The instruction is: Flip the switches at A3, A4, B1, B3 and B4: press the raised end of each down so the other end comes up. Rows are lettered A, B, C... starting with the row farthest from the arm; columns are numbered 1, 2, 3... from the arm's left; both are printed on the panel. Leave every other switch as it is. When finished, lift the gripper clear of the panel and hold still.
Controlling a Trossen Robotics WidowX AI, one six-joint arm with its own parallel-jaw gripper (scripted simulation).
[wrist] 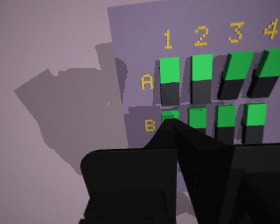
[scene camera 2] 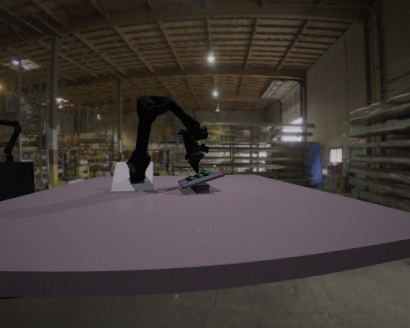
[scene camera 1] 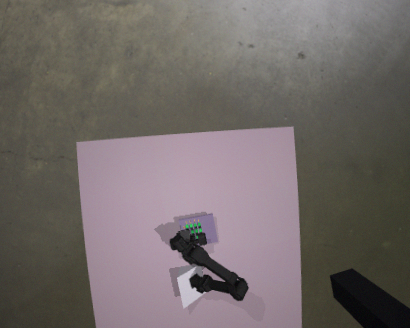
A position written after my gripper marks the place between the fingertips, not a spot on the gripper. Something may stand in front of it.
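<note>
Wrist view: my gripper [wrist: 170, 124] shut, holding nothing. Rocker switch [wrist: 169, 67]. Rocker switch [wrist: 200, 65]. Rocker switch [wrist: 237, 65]. Rocker switch [wrist: 225, 115]. Rocker switch [wrist: 254, 113].
</note>
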